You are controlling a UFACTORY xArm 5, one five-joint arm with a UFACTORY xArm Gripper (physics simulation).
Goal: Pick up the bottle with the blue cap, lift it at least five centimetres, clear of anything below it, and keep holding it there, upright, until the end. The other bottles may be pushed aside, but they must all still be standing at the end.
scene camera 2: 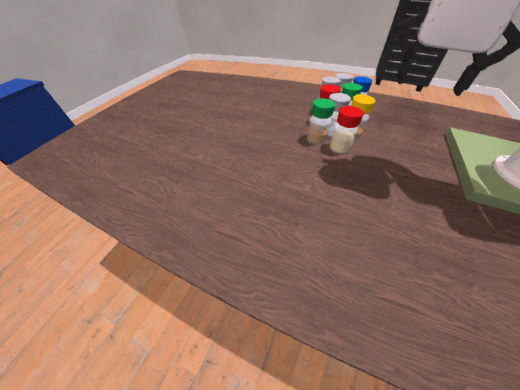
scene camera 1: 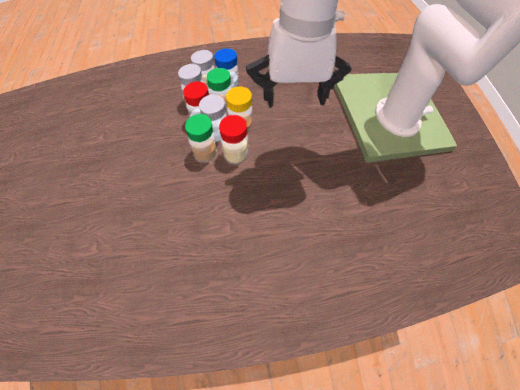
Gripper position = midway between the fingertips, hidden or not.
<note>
I see my gripper (scene camera 2: 427, 87), a yellow-capped bottle (scene camera 1: 239, 99) and a green-capped bottle (scene camera 1: 199, 128).
My gripper shows as well in scene camera 1 (scene camera 1: 295, 100).
</note>
